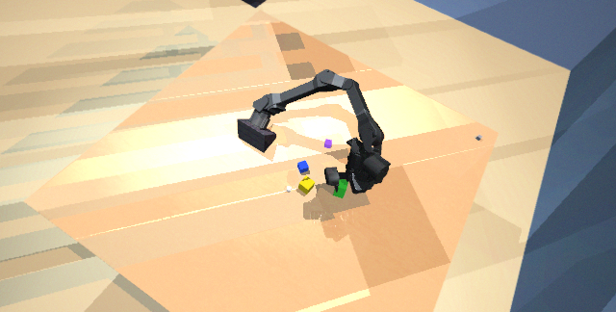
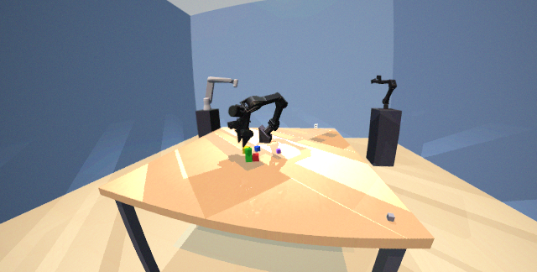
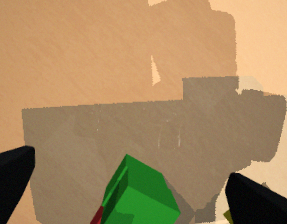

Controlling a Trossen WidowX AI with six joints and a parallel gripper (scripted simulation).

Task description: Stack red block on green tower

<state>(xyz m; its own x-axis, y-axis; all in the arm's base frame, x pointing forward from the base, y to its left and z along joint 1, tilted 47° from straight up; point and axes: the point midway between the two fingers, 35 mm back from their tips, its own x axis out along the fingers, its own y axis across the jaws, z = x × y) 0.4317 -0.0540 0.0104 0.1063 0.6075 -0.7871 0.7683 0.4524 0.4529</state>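
Now: the red block 50 mm behind my gripper tip, 70 mm to the left of it and 90 mm below it. Round my gripper tip: white cube 190 mm behind, 80 mm to the right, 100 mm below; yellow block 150 mm behind, 30 mm to the right, 90 mm below; blue block 200 mm behind, 30 mm to the left, 90 mm below.
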